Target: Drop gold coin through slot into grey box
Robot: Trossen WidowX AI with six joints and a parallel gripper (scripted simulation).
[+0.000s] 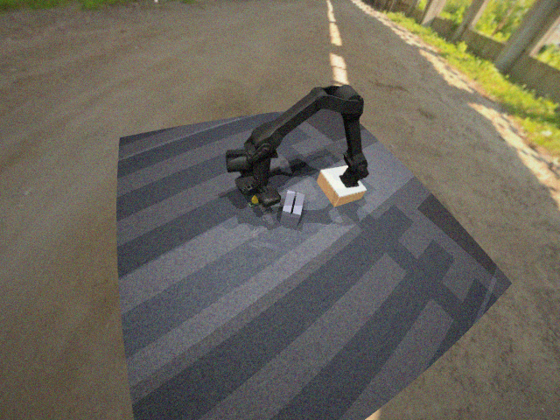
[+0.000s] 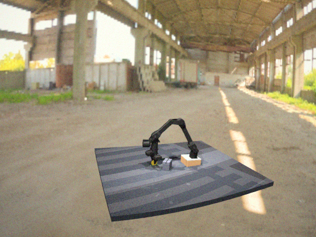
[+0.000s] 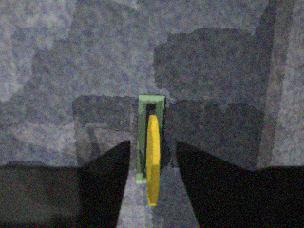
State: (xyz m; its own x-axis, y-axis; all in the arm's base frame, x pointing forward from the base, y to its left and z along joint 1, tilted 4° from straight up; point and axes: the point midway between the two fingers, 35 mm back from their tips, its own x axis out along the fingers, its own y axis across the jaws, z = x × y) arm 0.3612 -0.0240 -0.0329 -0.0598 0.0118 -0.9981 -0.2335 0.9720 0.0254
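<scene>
My gripper tip is 1 cm below the gold coin.
</scene>
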